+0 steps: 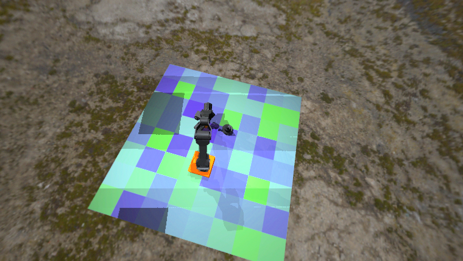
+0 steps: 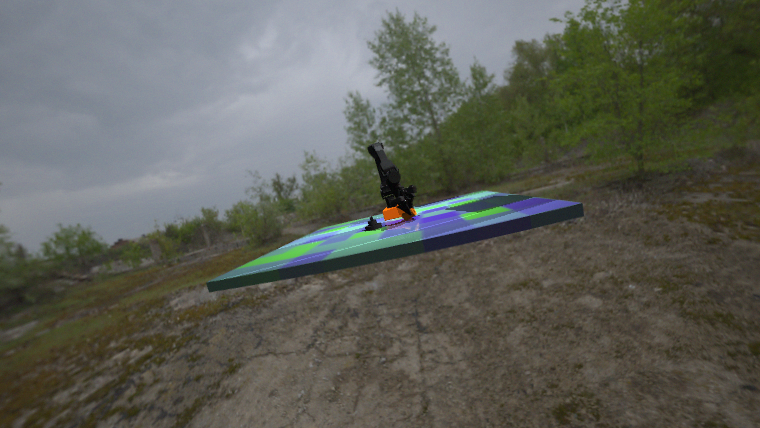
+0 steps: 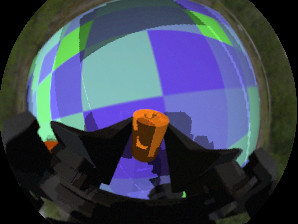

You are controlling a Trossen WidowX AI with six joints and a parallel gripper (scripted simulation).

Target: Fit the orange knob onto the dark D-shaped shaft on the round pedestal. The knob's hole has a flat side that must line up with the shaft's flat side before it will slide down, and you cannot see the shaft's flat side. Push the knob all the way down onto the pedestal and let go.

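My gripper tip is now 30 mm past the round pedestal and 200 mm to the left of it. The rest, counted from my gripper tip: orange knob: 10 mm behind, 20 mm to the right.
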